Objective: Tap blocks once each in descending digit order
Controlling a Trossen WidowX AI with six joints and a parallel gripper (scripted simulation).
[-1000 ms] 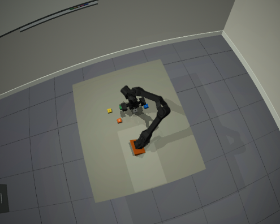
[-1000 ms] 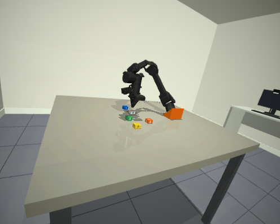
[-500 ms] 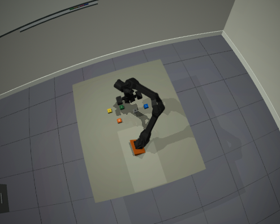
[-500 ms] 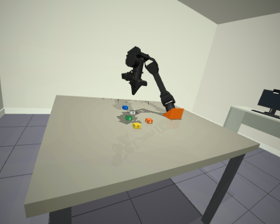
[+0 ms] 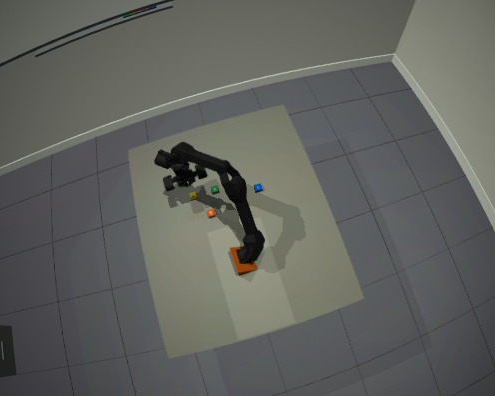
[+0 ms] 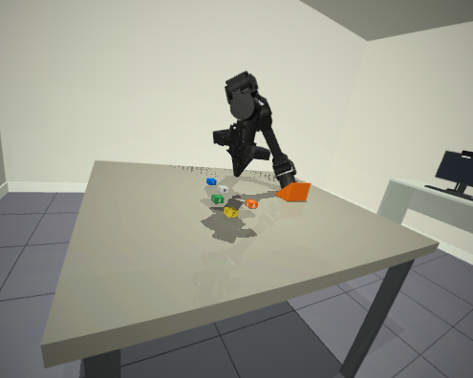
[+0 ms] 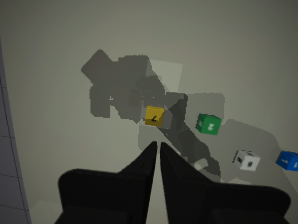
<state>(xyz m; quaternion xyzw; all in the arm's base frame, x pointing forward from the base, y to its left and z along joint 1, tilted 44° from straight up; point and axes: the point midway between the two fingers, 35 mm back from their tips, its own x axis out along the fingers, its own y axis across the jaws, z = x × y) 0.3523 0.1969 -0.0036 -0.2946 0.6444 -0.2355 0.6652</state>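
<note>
My gripper tip is 11 cm above the yellow block. The rest, counted from my gripper tip: orange block: 11 cm behind, 6 cm to the right, 11 cm below; green block: 10 cm to the right, 11 cm below; white block: 7 cm behind, 21 cm to the right, 11 cm below.
</note>
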